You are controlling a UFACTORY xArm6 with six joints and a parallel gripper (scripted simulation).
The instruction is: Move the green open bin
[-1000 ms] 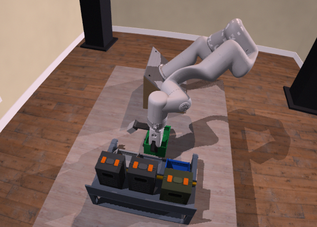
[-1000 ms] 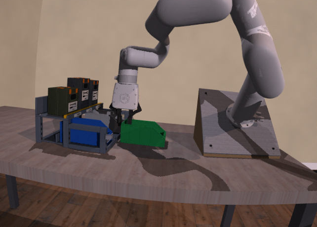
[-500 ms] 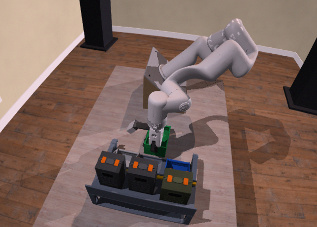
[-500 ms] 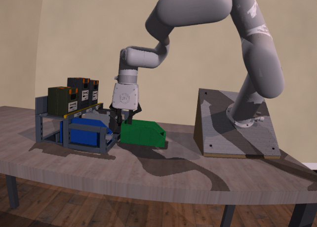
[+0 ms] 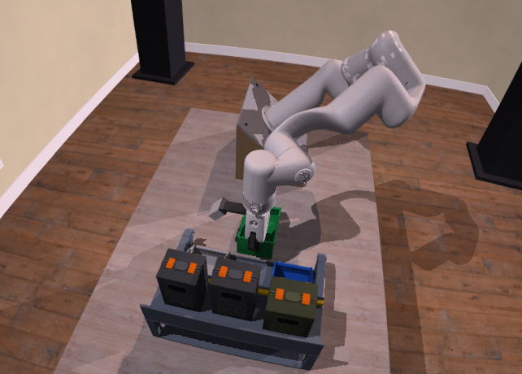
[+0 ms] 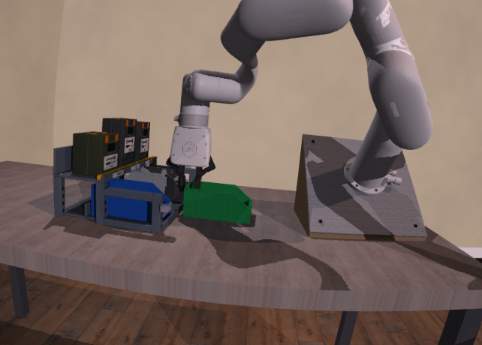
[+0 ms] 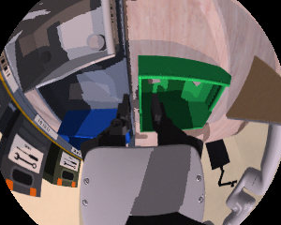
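Right now my hand is 8 cm past the green open bin, 1 cm to the left of it and 4 cm above it. From my hand the other things lie so: grey bin (12 cm ahead, 10 cm to the right, 3 cm below); olive box (20 cm ahead, 13 cm to the left, 8 cm above); blue bin (11 cm ahead, 12 cm to the left, 3 cm below).
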